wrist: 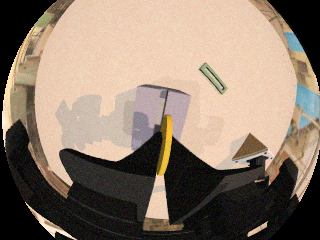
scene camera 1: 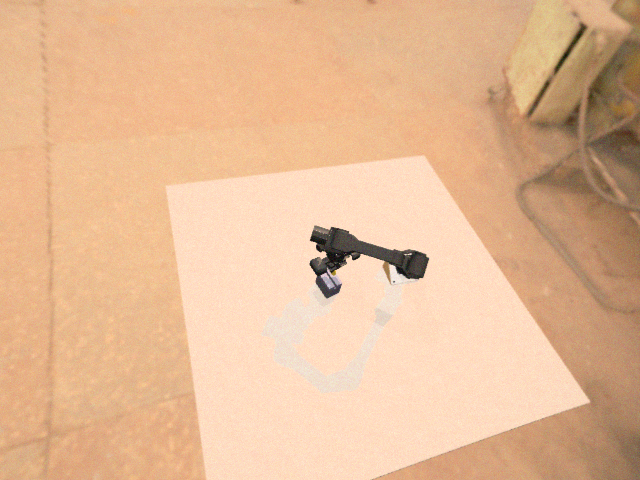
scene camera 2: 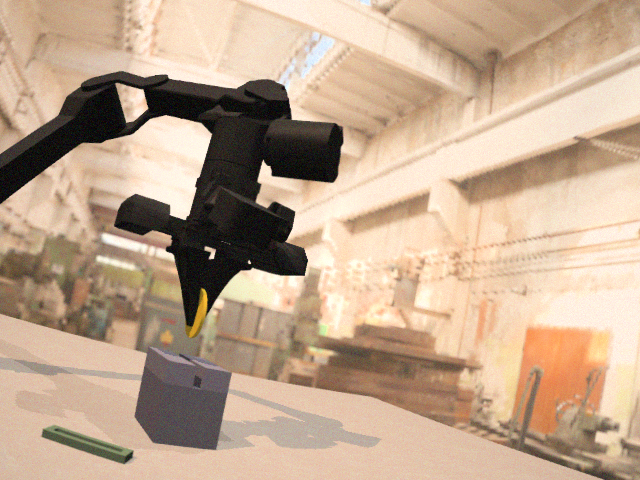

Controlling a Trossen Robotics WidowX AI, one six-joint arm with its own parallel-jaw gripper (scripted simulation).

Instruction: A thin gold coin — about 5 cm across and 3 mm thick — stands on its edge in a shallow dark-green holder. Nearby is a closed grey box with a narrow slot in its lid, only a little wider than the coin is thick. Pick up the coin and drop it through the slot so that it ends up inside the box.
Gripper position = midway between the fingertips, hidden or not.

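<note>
A gold coin is present; the gripper point(scene camera 2: 192, 327) holds it. The wrist view also shows the gripper point(wrist: 162, 136), and scene camera 1 shows the gripper point(scene camera 1: 331, 271).
</note>
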